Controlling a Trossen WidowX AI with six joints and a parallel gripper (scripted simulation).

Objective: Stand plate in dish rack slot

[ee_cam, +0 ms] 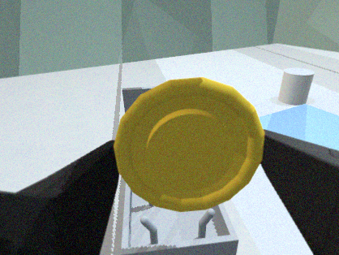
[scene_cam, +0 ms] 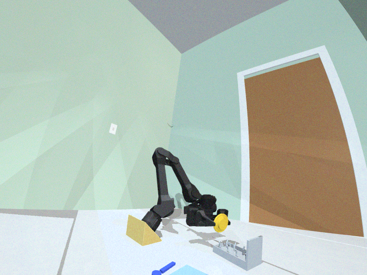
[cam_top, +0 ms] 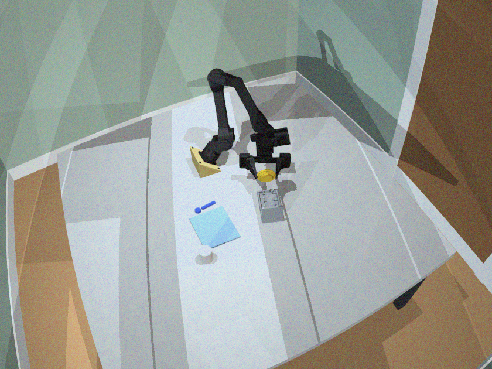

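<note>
Now: the grey dish rack 7 cm below my gripper tip, 6 cm ahead of it and 2 cm to the right of it. Round my gripper tip: blue spoon 23 cm to the right, 9 cm below, 6 cm behind; then yellow plate 1 cm behind; then light blue mat 23 cm to the right, 9 cm below, 4 cm ahead.
</note>
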